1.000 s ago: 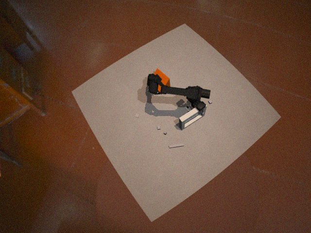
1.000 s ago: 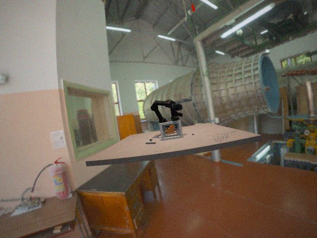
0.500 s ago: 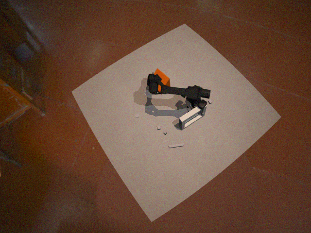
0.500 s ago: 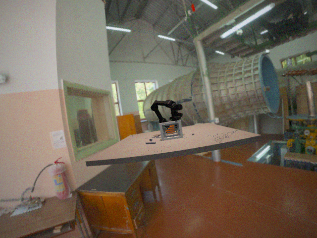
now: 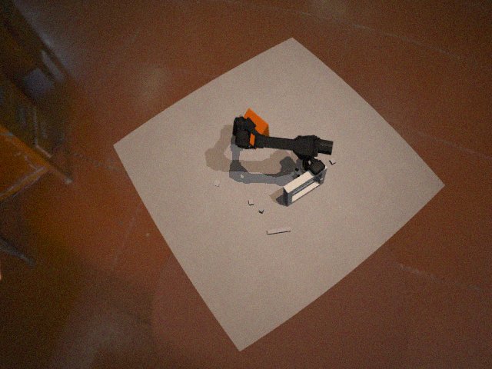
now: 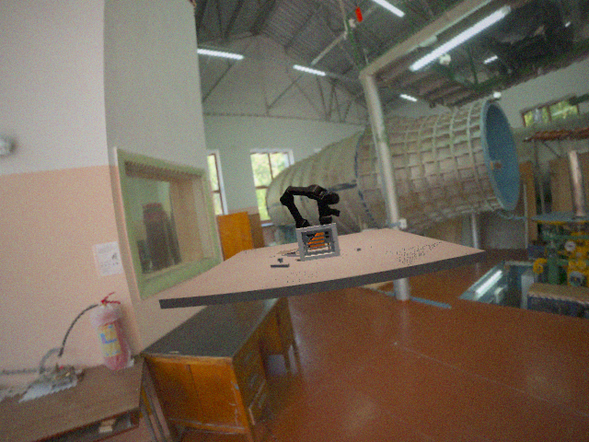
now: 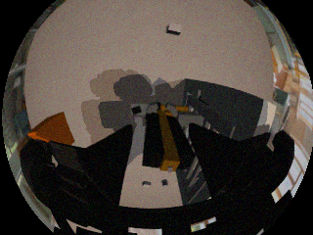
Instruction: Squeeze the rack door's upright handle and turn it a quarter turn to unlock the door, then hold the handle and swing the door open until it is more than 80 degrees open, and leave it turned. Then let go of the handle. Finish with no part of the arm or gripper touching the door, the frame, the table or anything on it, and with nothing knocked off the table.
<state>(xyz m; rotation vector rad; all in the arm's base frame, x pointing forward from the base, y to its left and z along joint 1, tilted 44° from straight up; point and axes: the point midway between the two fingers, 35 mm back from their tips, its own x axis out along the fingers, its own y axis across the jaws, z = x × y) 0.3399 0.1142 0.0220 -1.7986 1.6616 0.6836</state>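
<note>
My gripper tip is 1 cm to the left of the door handle and 2 cm above it. From my gripper tip the other things lie so: thin rod: 14 cm ahead, 27 cm to the right, 10 cm below.
</note>
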